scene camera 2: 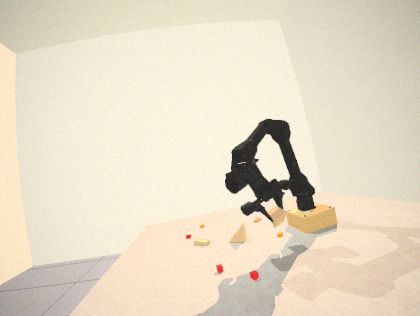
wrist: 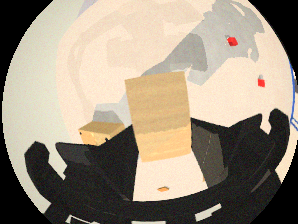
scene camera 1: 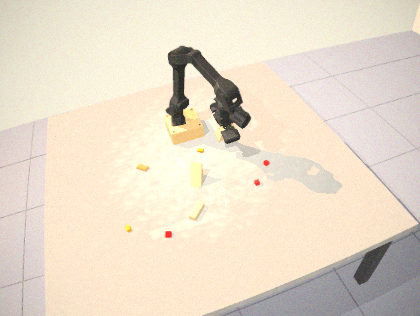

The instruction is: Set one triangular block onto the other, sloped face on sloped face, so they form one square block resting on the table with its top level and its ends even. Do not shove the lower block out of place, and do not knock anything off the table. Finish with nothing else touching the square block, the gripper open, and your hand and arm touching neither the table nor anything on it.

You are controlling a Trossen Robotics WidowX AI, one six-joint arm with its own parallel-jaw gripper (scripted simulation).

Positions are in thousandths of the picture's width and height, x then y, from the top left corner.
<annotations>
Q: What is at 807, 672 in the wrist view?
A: My gripper.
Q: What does my gripper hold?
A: A tan triangular block.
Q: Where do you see a tan triangular block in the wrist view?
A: At 535, 471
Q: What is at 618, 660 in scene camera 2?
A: My gripper.
</annotations>
